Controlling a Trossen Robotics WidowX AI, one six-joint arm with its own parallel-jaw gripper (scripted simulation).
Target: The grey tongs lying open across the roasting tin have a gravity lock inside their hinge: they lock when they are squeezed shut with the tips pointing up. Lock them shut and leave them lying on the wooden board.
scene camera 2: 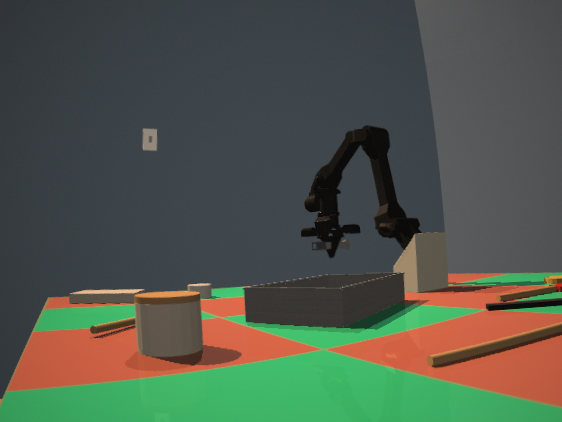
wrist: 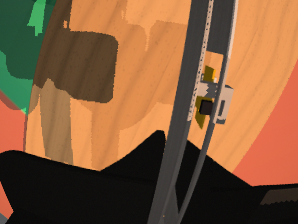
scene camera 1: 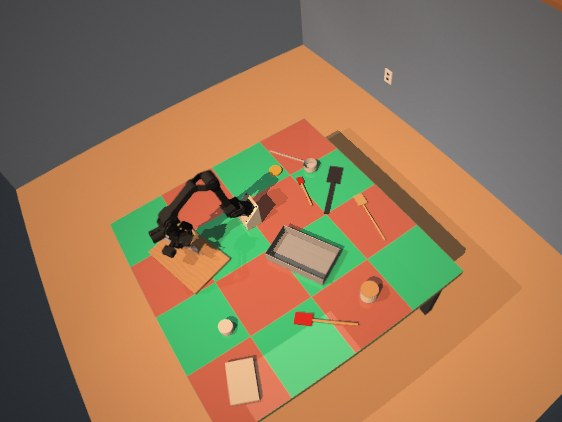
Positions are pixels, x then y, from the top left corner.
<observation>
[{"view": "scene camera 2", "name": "my gripper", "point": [331, 257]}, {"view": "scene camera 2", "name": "lidded canister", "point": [168, 324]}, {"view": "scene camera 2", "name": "flat beige slab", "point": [94, 296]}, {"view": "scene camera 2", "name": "roasting tin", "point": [334, 300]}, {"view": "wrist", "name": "my gripper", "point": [165, 139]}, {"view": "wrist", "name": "wooden board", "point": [103, 83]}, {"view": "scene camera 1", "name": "wooden board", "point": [193, 270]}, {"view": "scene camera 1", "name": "roasting tin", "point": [300, 253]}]
</observation>
